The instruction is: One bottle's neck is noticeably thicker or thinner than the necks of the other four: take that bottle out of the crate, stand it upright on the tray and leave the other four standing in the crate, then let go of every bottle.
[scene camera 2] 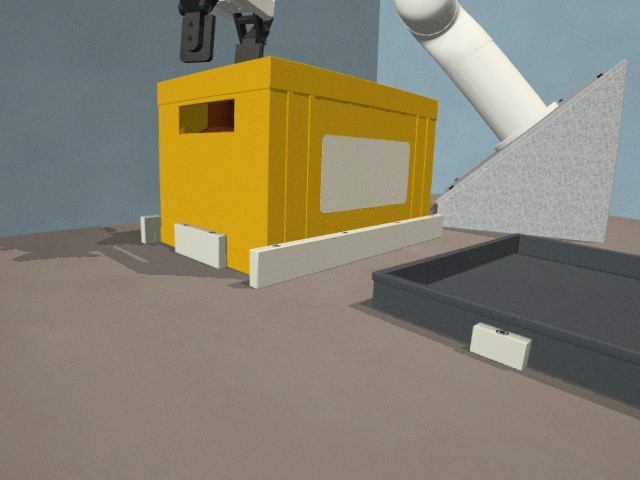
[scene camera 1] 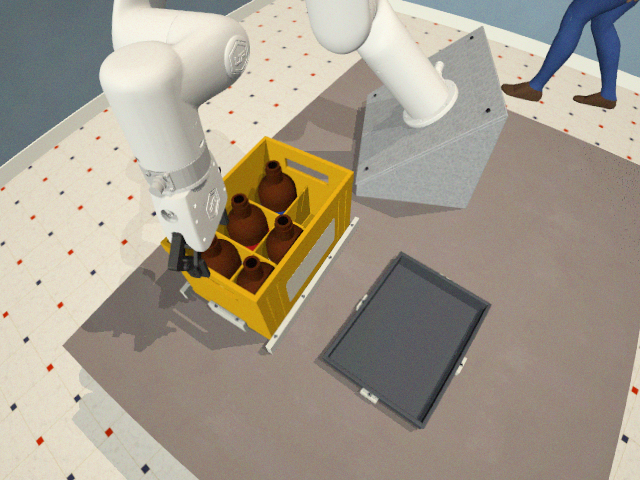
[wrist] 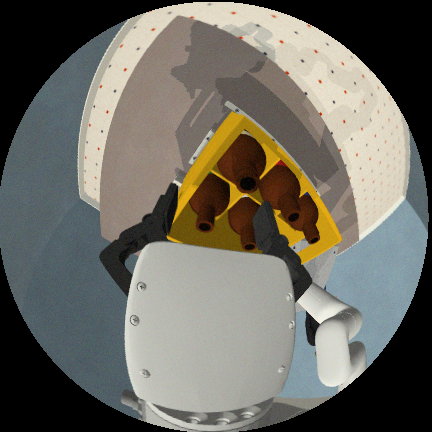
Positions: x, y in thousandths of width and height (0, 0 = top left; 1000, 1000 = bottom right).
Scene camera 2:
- my gripper: 349, 151
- bottle: 345, 239
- long white strip: 421, 553
